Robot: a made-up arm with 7 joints. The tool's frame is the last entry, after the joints. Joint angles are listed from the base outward. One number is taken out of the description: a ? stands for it. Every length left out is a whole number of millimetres.
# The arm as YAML. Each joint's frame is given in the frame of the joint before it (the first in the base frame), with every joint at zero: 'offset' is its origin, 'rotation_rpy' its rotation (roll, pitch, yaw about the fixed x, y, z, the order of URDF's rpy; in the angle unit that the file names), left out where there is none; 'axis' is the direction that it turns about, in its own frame. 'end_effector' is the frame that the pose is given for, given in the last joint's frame.
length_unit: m
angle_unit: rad
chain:
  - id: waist
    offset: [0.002, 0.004, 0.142]
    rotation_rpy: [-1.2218, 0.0, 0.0]
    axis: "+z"
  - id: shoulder
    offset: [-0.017, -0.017, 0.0]
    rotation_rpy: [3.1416, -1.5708, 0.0]
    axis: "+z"
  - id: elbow
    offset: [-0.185, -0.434, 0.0]
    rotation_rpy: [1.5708, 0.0, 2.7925]
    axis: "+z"
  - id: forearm
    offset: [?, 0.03, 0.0]
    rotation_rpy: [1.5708, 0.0, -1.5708]
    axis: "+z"
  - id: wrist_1
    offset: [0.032, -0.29, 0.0]
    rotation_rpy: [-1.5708, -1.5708, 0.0]
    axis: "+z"
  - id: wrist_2
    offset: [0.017, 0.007, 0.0]
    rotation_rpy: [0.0, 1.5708, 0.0]
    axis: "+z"
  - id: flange
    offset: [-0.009, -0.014, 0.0]
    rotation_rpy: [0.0, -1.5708, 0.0]
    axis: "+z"
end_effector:
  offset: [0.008, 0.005, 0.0]
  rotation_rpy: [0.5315, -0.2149, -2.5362]
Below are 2 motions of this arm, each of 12 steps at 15 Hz.
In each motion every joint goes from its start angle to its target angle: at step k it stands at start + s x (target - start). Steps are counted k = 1, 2, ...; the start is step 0. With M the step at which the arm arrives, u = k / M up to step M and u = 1 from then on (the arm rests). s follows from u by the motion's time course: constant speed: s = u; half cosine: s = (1 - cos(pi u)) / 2; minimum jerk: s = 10 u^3 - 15 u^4 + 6 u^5.
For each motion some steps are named. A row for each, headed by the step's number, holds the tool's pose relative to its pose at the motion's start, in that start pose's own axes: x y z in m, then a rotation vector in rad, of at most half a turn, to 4 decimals.
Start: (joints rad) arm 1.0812 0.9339 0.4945 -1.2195 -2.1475 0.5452 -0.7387
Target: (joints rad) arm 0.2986 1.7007 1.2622 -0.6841 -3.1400 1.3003 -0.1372
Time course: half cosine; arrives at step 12
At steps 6, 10, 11, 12:
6: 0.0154 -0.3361 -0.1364 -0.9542 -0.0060 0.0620
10: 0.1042 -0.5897 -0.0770 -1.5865 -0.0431 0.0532
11: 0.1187 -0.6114 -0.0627 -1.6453 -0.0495 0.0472
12: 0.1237 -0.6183 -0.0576 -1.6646 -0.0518 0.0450

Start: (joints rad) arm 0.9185 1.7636 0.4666 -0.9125 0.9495 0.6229 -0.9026
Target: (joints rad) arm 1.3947 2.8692 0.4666 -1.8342 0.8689 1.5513 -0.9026
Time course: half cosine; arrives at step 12
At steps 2, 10, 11, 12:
2: -0.0034 0.0541 -0.0096 -0.0179 -0.0543 -0.0857
10: 0.4140 0.4755 -0.0306 -0.4271 -0.5445 -1.4403
11: 0.4475 0.4762 -0.0212 -0.4462 -0.5528 -1.5305
12: 0.4587 0.4759 -0.0177 -0.4521 -0.5550 -1.5616

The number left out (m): 0.02
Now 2 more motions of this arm.
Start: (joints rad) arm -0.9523 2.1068 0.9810 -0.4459 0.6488 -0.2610 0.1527
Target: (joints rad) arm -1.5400 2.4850 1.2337 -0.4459 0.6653 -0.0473 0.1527
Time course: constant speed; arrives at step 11
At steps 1, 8, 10, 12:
1: 0.0059 0.0181 -0.0266 0.0645 0.0260 0.0249
8: 0.0148 0.2158 -0.1639 0.5119 0.1908 0.2038
10: 0.0079 0.2893 -0.1811 0.6387 0.2298 0.2550
12: 0.0031 0.3278 -0.1851 0.7019 0.2476 0.2803

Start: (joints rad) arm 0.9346 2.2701 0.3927 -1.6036 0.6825 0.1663 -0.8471
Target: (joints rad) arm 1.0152 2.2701 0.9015 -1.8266 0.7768 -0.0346 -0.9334
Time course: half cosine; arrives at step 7
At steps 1, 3, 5, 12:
1: -0.0043 0.0057 -0.0018 0.0298 0.0111 -0.0123
3: -0.0320 0.0464 -0.0093 0.2307 0.0859 -0.1045
5: -0.0618 0.0993 -0.0081 0.4732 0.1769 -0.2380
12: -0.0729 0.1230 -0.0039 0.5778 0.2165 -0.3035

